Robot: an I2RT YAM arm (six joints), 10 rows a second.
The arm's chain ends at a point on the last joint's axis. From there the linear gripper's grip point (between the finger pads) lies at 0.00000 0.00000 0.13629 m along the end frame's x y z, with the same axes.
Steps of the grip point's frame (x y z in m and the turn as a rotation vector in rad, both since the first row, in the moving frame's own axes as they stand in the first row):
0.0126 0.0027 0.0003 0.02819 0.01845 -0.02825
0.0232 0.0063 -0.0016 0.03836 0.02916 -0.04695
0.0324 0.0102 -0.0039 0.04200 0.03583 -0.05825
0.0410 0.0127 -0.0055 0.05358 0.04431 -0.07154
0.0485 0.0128 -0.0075 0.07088 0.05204 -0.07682
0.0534 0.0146 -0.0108 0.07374 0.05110 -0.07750
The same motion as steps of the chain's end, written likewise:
0.0101 0.0066 0.0004 0.02819 0.01845 -0.02825
0.0194 0.0116 -0.0014 0.03836 0.02916 -0.04695
0.0277 0.0161 -0.0037 0.04200 0.03583 -0.05825
0.0352 0.0202 -0.0052 0.05358 0.04431 -0.07154
0.0418 0.0227 -0.0070 0.07088 0.05204 -0.07682
0.0468 0.0249 -0.0103 0.07374 0.05110 -0.07750

